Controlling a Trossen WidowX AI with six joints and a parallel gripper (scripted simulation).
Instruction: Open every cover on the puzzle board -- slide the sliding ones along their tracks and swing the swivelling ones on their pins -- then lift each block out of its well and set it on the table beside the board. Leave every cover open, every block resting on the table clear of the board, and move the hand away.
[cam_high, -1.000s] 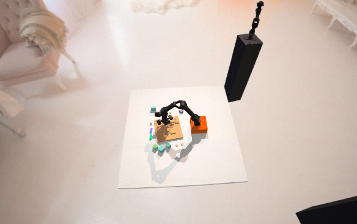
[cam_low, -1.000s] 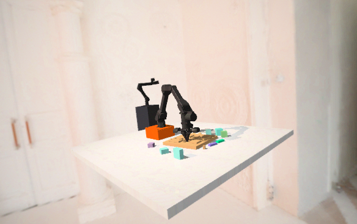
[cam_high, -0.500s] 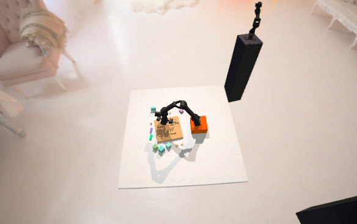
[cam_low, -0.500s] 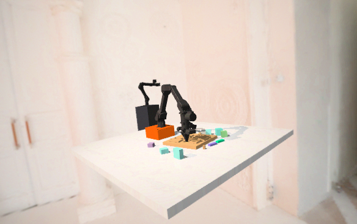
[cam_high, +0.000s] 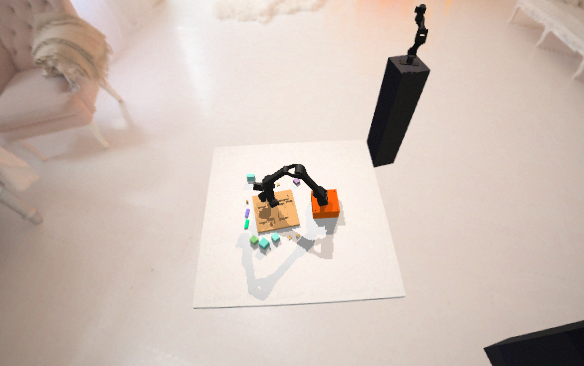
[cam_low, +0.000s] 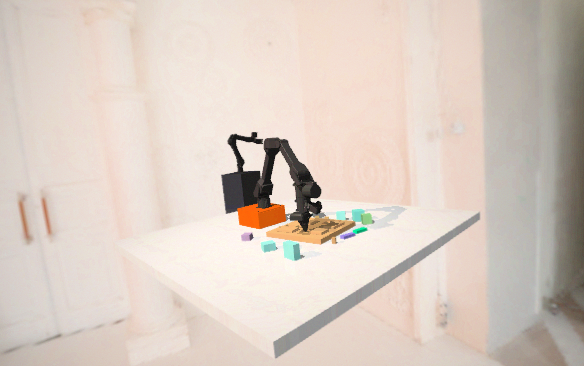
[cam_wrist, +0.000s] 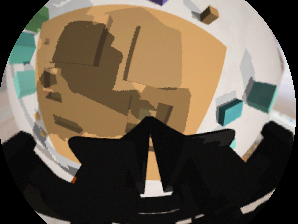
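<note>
My gripper tip is now 1 cm past the tan puzzle board and 6 cm to the right of it. Also, from my gripper tip: purple bar 18 cm ahead, 4 cm to the left, 1 cm below; green bar 20 cm ahead, 13 cm to the left, 1 cm below; purple block 23 cm behind, 13 cm to the right, 1 cm below.
</note>
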